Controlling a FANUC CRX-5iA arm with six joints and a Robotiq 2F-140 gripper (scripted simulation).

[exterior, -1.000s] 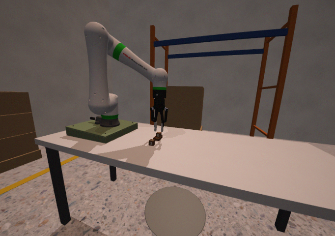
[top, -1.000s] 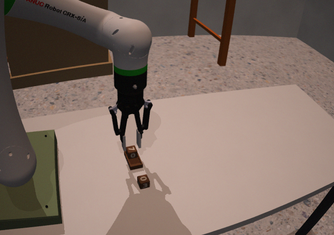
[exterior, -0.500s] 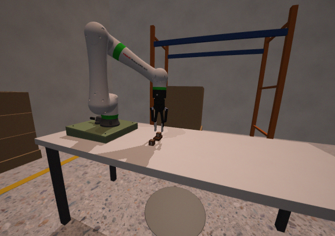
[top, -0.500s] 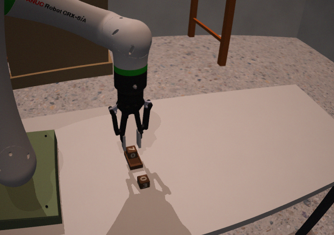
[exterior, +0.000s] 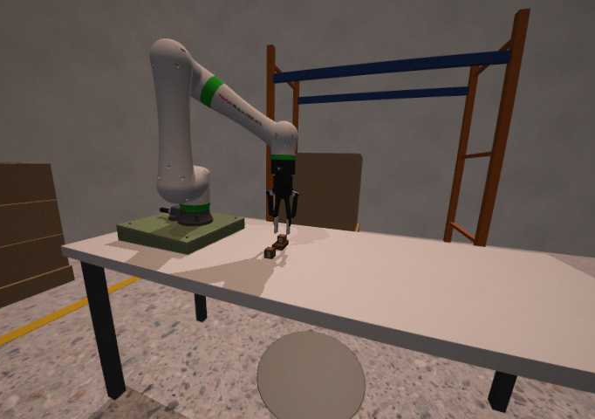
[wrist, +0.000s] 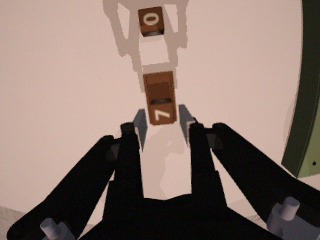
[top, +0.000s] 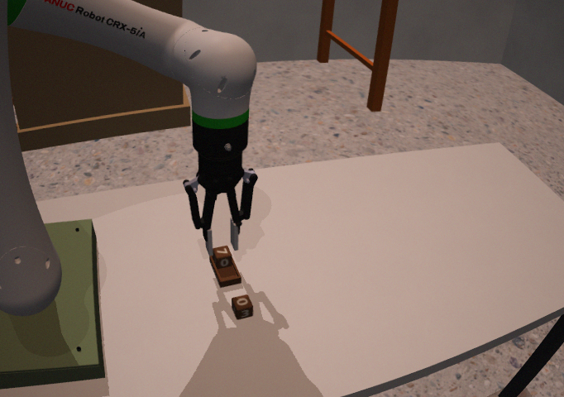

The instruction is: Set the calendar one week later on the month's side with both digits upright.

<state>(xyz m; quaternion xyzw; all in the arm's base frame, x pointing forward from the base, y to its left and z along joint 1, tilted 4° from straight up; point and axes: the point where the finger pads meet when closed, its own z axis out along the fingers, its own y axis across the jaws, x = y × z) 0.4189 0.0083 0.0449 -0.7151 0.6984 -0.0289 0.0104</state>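
Now: the brown tray 2 cm to the right of my hand and 7 cm below it.
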